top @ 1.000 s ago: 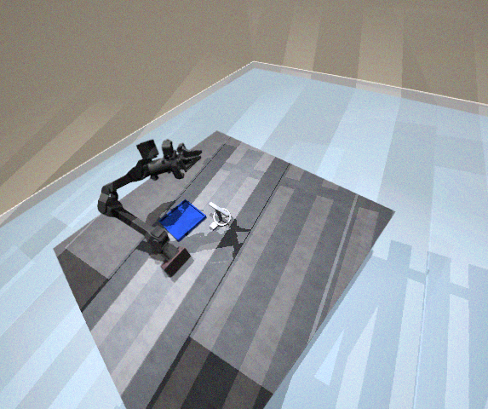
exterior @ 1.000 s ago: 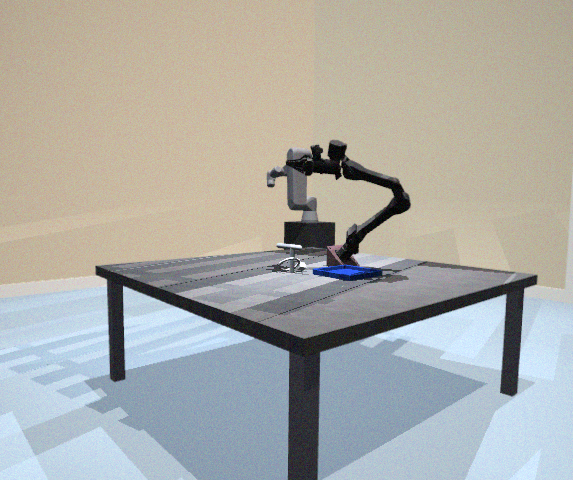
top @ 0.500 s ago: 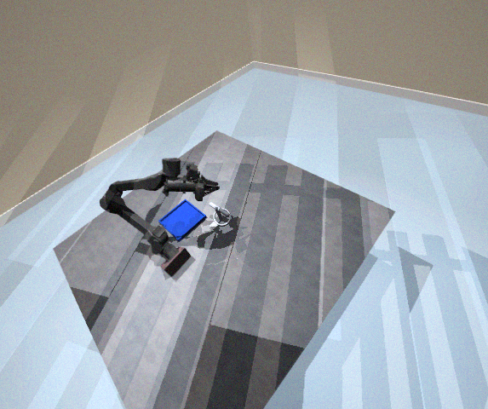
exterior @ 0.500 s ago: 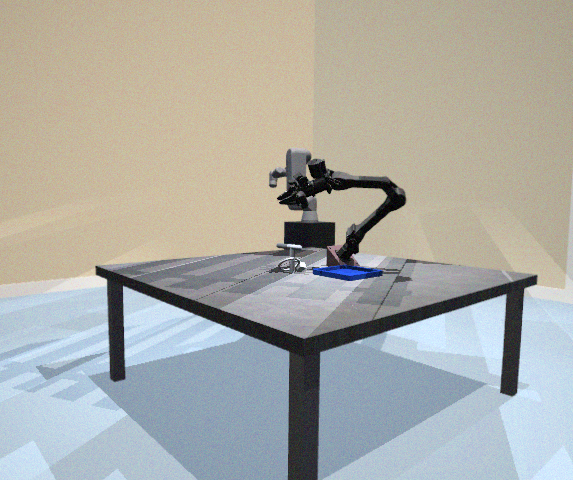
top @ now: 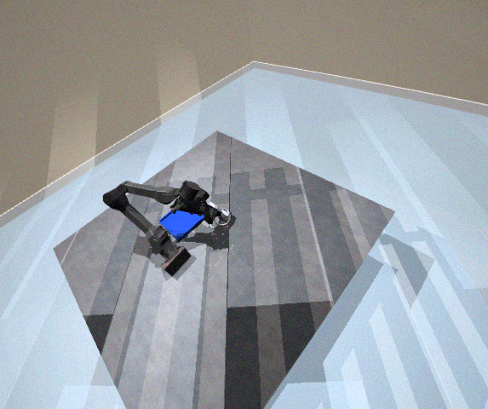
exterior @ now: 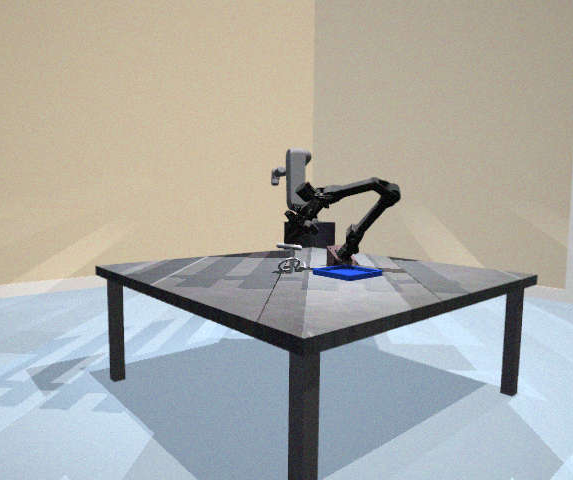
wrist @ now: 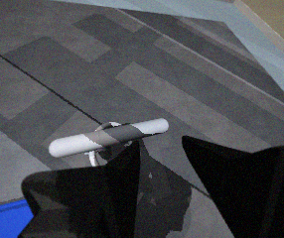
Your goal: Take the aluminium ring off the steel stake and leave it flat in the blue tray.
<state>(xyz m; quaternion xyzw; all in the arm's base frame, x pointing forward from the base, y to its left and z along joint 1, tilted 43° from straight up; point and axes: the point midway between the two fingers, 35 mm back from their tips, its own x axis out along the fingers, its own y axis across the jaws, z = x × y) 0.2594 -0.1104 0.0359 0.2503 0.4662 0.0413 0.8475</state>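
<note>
My gripper tip is 11 cm above the aluminium ring, 4 cm to the right of it and 2 cm short of it. The rest, counted from my gripper tip: blue tray: 23 cm to the left, 13 cm below, 10 cm behind.
</note>
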